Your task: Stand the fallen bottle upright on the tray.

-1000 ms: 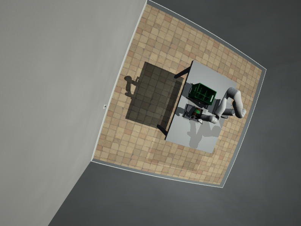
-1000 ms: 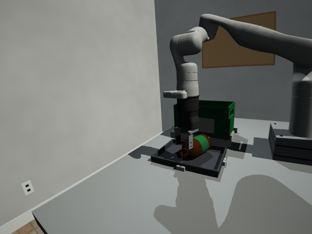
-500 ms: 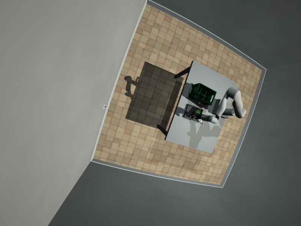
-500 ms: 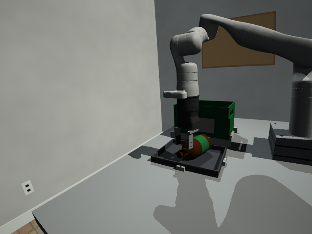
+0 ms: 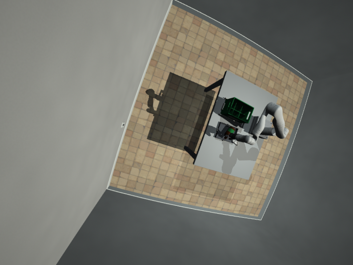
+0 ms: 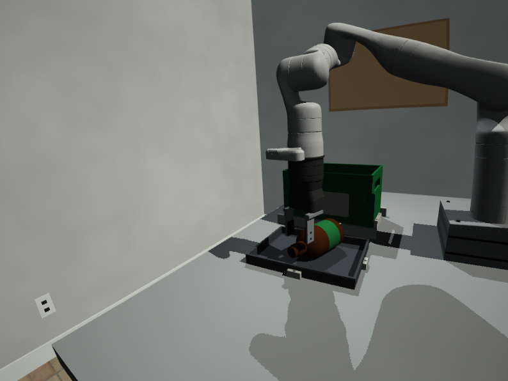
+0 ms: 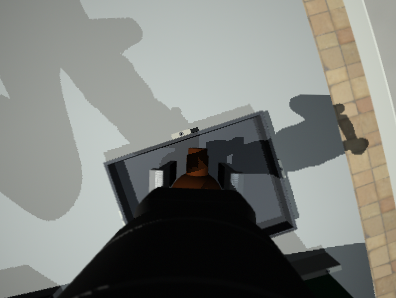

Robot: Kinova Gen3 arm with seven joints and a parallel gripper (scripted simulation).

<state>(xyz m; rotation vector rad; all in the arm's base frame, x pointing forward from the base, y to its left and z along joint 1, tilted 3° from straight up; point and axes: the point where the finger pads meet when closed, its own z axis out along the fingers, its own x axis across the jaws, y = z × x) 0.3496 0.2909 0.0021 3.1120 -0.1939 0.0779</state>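
Now: the brown bottle 50 mm to the right of my hand, 40 mm below it and 10 mm behind it. Also, from my hand: green crate (300 mm to the right, 70 mm ahead); then black tray (70 mm below, 50 mm to the right).
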